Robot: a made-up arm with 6 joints. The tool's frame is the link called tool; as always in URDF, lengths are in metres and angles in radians. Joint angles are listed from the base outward.
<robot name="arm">
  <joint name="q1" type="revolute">
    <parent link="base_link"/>
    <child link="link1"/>
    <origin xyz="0 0 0.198"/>
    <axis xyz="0 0 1"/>
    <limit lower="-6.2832" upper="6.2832"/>
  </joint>
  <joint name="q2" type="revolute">
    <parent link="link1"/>
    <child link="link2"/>
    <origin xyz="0 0.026 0"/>
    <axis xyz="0 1 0"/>
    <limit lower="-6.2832" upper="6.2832"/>
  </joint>
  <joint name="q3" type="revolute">
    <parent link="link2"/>
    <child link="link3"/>
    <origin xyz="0 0 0.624"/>
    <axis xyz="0 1 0"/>
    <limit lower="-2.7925" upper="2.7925"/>
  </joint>
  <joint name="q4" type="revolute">
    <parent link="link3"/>
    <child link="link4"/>
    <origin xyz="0 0 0.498"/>
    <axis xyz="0 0 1"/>
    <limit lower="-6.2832" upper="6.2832"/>
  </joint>
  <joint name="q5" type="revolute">
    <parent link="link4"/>
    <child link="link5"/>
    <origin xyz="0 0 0"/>
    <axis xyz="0 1 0"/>
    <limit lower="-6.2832" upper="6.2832"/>
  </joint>
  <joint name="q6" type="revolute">
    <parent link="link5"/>
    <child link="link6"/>
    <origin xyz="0 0 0.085"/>
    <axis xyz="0 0 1"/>
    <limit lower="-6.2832" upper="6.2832"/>
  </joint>
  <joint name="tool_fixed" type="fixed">
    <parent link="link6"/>
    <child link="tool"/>
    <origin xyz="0 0 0"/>
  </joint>
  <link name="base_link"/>
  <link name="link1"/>
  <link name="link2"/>
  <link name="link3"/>
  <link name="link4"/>
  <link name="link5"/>
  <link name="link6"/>
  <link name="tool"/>
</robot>
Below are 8 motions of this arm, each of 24 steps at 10 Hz.
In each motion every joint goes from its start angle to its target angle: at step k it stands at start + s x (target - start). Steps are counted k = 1, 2, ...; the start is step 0. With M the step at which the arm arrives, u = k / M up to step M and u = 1 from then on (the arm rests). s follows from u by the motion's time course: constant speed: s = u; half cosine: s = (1 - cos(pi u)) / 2; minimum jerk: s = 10 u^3 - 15 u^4 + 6 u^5.
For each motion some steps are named. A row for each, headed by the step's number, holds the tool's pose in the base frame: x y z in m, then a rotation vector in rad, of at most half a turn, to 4 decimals.
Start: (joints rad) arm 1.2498 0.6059 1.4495 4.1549 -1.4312 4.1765
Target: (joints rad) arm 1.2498 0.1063 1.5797 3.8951 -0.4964 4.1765
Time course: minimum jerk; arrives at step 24
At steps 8, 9, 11, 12, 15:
8: 0.1542 0.7544 0.4947 -0.1802 -2.2713 -0.3782
9: 0.1540 0.7464 0.5137 -0.1939 -2.3106 -0.4598
11: 0.1536 0.7265 0.5564 -0.2246 -2.3872 -0.6531
12: 0.1534 0.7147 0.5791 -0.2409 -2.4206 -0.7606
15: 0.1522 0.6755 0.6445 -0.2877 -2.4857 -1.0908

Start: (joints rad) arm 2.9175 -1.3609 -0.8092 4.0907 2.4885 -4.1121
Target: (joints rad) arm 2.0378 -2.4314 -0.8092 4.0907 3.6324 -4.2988
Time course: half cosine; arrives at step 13
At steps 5, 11, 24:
5: 0.7403 -0.4197 -0.2319 -0.7453 -0.3672 0.5435
11: 0.1701 -0.4090 -0.6704 0.4194 -0.1581 -0.0138
24: 0.1225 -0.3730 -0.6984 0.5285 -0.1662 -0.0866

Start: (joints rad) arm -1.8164 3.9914 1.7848 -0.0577 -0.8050 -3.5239
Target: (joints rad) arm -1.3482 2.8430 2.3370 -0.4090 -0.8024 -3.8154
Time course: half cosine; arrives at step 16
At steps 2, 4, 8, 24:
2: 0.2067 0.7573 0.2157 -1.0386 0.8936 0.7257
4: 0.1652 0.7379 0.1408 -1.1216 0.8891 0.6852
8: 0.0472 0.6121 -0.0593 -1.4012 0.8154 0.5401
24: -0.0258 0.3417 -0.1973 -1.7785 0.5484 0.3056

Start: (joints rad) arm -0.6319 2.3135 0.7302 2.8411 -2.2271 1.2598
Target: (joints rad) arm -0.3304 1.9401 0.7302 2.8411 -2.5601 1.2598
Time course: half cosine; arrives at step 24
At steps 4, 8, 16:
4: 0.3818 -0.2600 -0.6614 0.8330 -0.8916 -1.9544
8: 0.4470 -0.2694 -0.6234 0.8350 -0.8791 -1.8974
16: 0.6206 -0.2552 -0.4997 0.8432 -0.8500 -1.7466

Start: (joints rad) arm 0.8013 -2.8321 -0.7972 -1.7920 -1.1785 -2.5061
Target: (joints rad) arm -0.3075 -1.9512 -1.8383 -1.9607 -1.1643 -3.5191
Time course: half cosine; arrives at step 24
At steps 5, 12, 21, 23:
5: -0.0673 0.0771 -0.8502 -0.8629 -1.8867 -0.5603
12: -0.1794 0.0586 -0.7190 -0.8816 -2.0796 -1.0488
21: -0.2410 0.1675 -0.4963 -0.9503 -2.4403 -1.4506
23: -0.2395 0.1777 -0.4778 -0.9571 -2.4729 -1.4693

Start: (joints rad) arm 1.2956 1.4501 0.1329 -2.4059 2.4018 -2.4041
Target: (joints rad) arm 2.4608 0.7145 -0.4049 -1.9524 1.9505 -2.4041
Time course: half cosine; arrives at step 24
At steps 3, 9, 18, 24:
3: 0.2541 1.0204 0.3488 1.0384 -0.6279 1.5609
9: -0.0587 0.9816 0.6145 1.5067 -0.5952 1.8184
18: -0.3942 0.5155 1.0442 -2.2377 0.1787 -1.8072
24: -0.3767 0.3659 1.1227 -2.1448 0.0273 -1.5151

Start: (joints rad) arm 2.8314 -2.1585 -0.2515 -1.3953 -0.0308 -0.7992
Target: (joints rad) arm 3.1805 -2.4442 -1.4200 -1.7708 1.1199 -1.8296
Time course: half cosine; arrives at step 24
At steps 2, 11, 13, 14, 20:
2: 0.8469 -0.2941 -0.5939 1.4174 2.0035 0.2620
11: 0.5252 -0.0713 -0.7806 0.6979 2.9113 0.7271
13: 0.4040 -0.0223 -0.7917 -0.4219 -2.8472 -0.9178
14: 0.3440 -0.0029 -0.7886 -0.3020 -2.7445 -1.0016
20: 0.0822 0.0476 -0.7036 0.0074 -2.1979 -1.4073

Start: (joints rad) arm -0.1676 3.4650 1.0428 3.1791 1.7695 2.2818
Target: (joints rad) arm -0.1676 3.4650 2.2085 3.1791 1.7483 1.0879
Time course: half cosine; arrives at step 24
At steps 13, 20, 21, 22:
13: -0.6551 0.1340 -0.2570 1.8620 -2.2584 -0.2616
20: -0.5576 0.1175 -0.0736 2.0996 -1.6215 -0.8332
21: -0.5468 0.1157 -0.0612 2.1116 -1.5722 -0.8812
22: -0.5387 0.1143 -0.0525 2.1197 -1.5364 -0.9163

